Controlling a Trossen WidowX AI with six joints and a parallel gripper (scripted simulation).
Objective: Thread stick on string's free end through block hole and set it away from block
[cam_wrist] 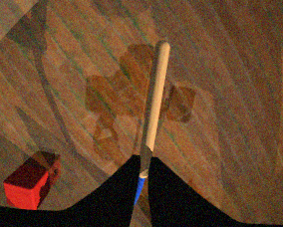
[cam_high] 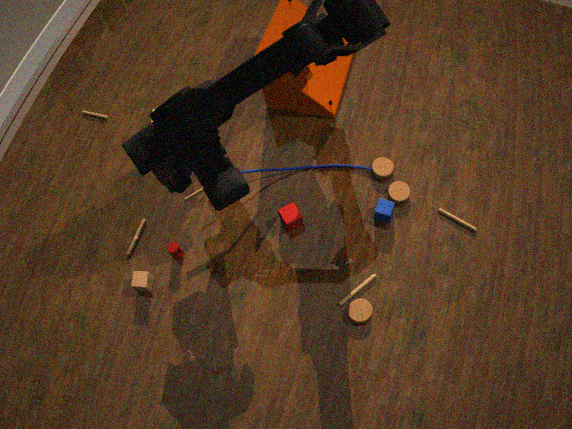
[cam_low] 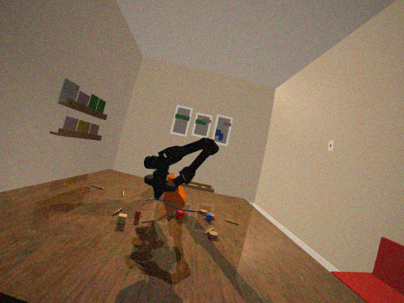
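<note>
My gripper tip is 13 cm to the right of the red cube and 4 cm above it. From my gripper tip the other things lie so: thin wooden stick (1 cm to the right, 1 cm ahead); red cylinder (13 cm ahead, 4 cm below, 3 cm to the right); wooden cube (21 cm ahead, 6 cm to the right, 4 cm below).
</note>
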